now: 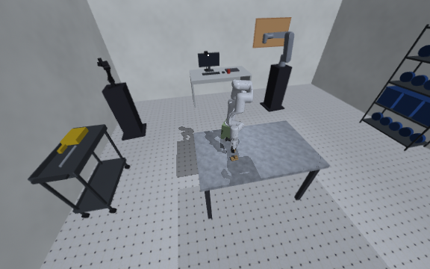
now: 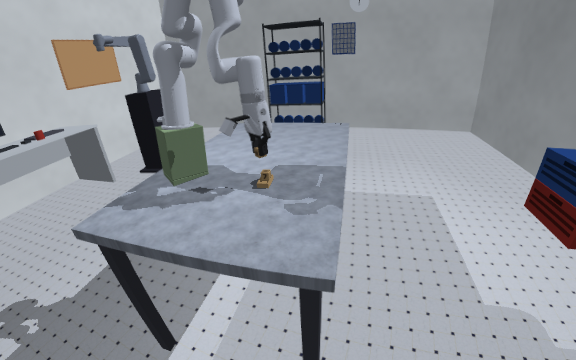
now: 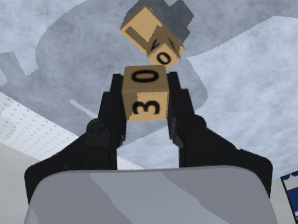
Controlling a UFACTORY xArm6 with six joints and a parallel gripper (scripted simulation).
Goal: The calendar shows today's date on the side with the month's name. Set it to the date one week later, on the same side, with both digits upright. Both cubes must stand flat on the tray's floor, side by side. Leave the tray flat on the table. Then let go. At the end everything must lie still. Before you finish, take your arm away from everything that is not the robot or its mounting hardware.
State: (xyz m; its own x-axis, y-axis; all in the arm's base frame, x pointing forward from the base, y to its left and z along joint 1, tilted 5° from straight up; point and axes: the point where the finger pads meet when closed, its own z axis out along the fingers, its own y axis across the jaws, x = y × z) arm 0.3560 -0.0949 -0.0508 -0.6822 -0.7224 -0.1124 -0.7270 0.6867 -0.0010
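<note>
My hand is 130 mm above the tray and 20 mm to the right of it.
</note>
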